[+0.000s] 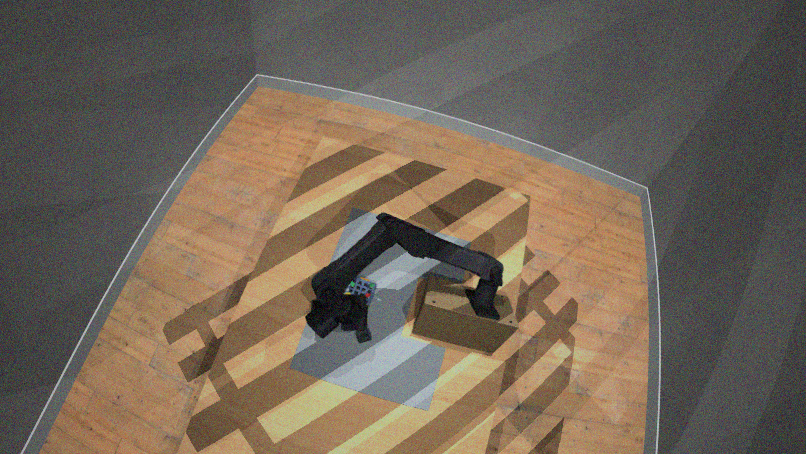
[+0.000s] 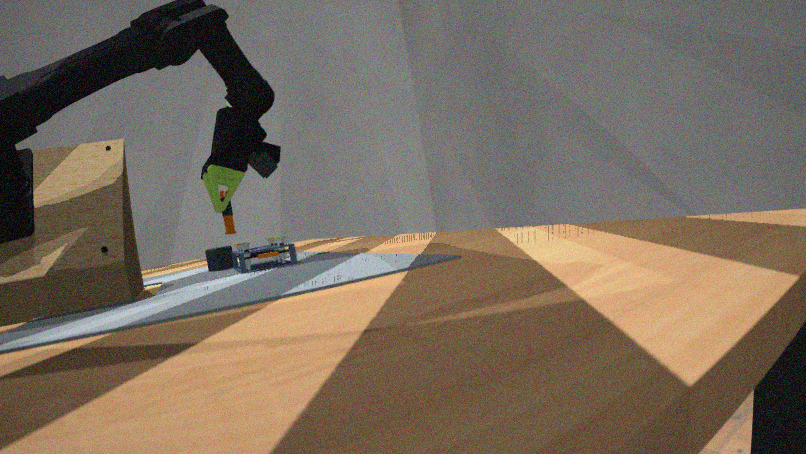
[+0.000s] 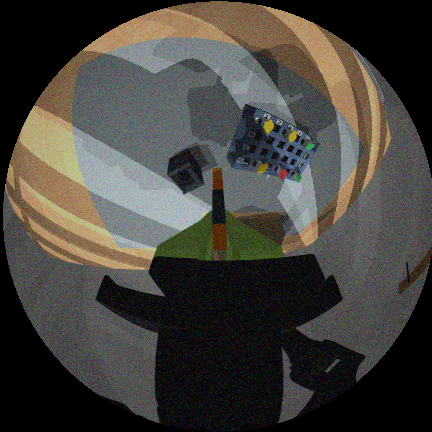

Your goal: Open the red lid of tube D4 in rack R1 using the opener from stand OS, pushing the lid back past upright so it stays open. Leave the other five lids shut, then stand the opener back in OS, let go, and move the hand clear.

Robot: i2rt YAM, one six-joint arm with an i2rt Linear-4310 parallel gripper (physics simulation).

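Seen in the pictures: gripper, fingertip midpoint: (image 1: 363, 318) (image 2: 219, 211) (image 3: 218, 215); arm's base, origin of the base link: (image 1: 481, 305) (image 2: 8, 194).
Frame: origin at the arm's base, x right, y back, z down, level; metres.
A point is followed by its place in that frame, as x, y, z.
My gripper (image 2: 221, 203) @(-0.084, -0.333, 0.063) (image 3: 218, 215) @(-0.084, -0.333, 0.063), with green fingers, is shut on the opener (image 2: 229, 223) @(-0.076, -0.346, 0.087) (image 3: 217, 189) @(-0.086, -0.355, 0.073), a thin orange and blue rod pointing down. It hangs above the grey mat, over the gap between the stand and the rack. Rack R1 (image 1: 361, 287) @(0.052, -0.363, 0.136) (image 2: 263, 254) @(0.089, -0.350, 0.143) (image 3: 273, 146) @(0.000, -0.373, 0.136) is a blue block with yellow, green and red lids. The red lid of D4 (image 3: 282, 173) @(0.024, -0.338, 0.124) sits on the rack's near edge, between a yellow and a green lid; it looks flat like the others. Stand OS (image 1: 363, 336) @(-0.106, -0.325, 0.160) (image 2: 218, 258) @(-0.088, -0.317, 0.145) (image 3: 186, 169) @(-0.107, -0.317, 0.160), a small black cube, stands empty beside the rack.
A grey mat (image 1: 373, 371) @(-0.216, -0.274, 0.166) (image 2: 320, 273) @(0.268, -0.356, 0.166) lies on the wooden floor. The arm's base stands on a brown box (image 1: 462, 327) @(-0.074, -0.046, 0.016) (image 2: 115, 229) @(0.093, -0.149, 0.077) beside the mat. The arm (image 1: 437, 249) @(0.039, -0.176, -0.197) reaches over the mat's far side.
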